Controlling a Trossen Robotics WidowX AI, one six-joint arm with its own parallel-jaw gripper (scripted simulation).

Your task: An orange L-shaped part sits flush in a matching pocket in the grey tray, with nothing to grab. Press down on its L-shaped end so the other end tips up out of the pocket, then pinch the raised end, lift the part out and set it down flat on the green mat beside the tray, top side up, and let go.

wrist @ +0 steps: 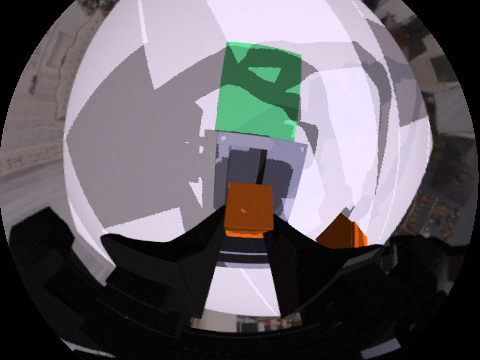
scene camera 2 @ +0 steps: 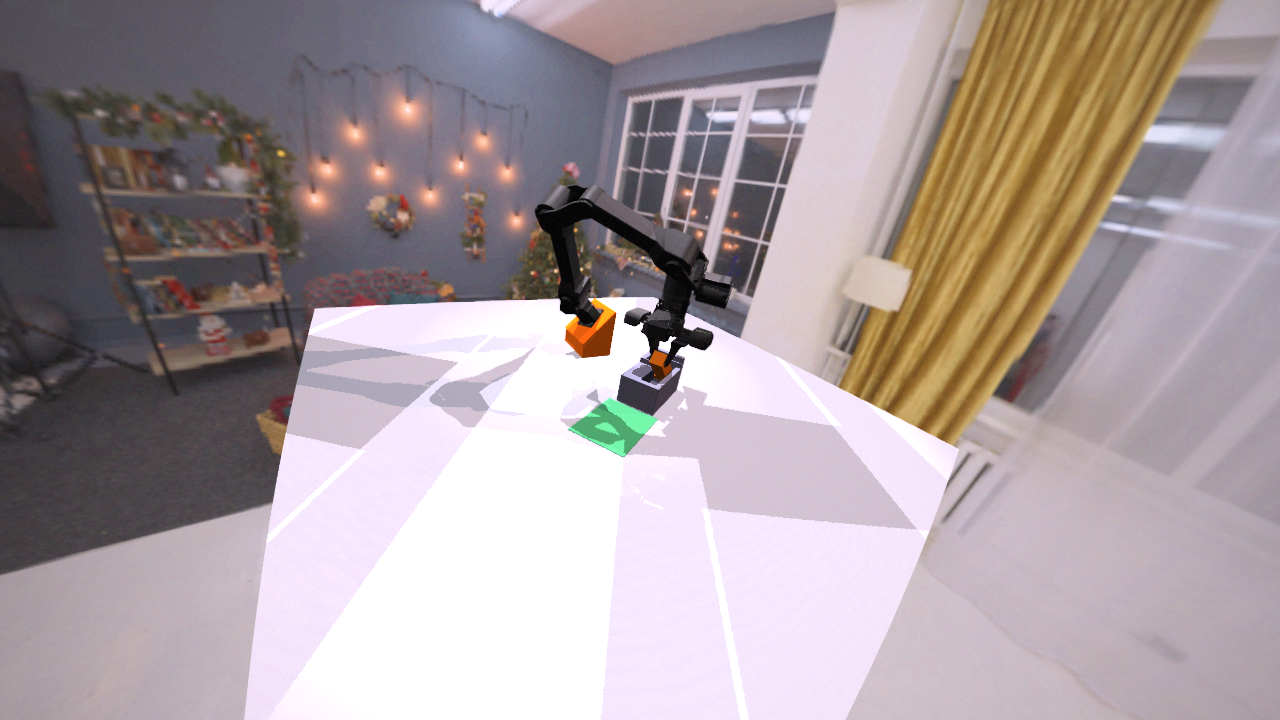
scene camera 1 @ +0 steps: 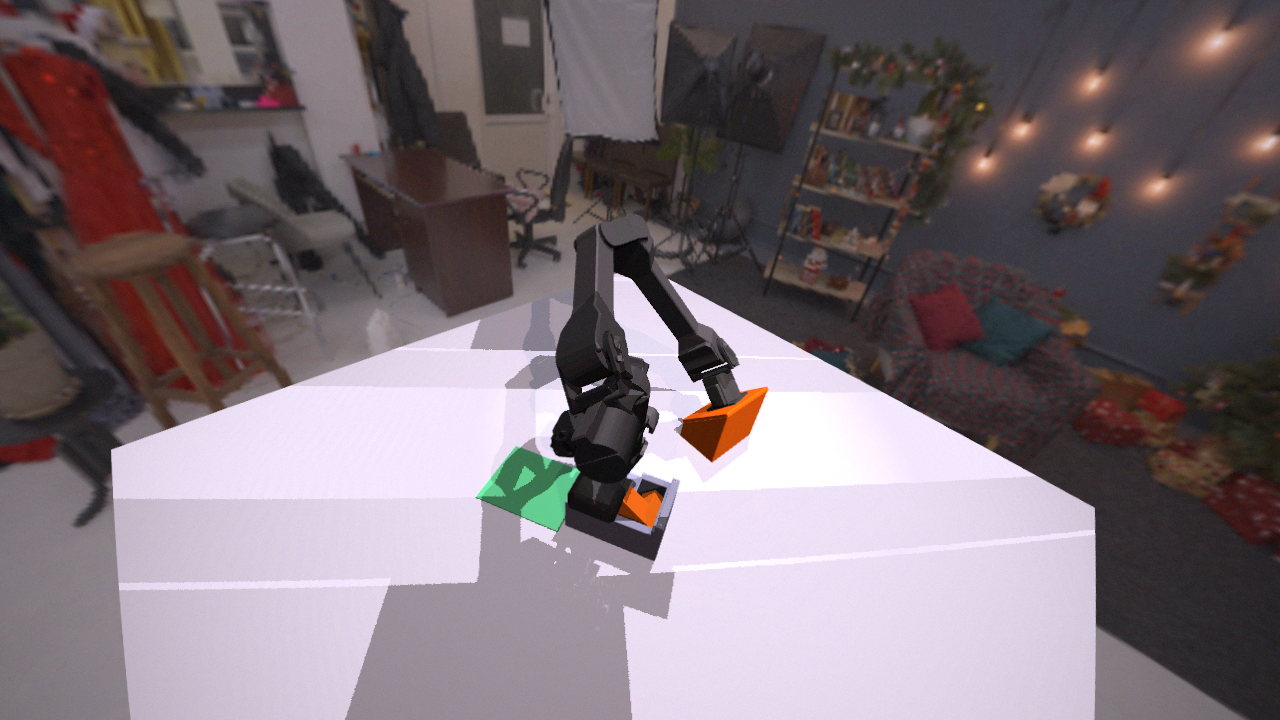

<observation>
gripper: holds an orange L-shaped part (scene camera 1: 644, 509)
</observation>
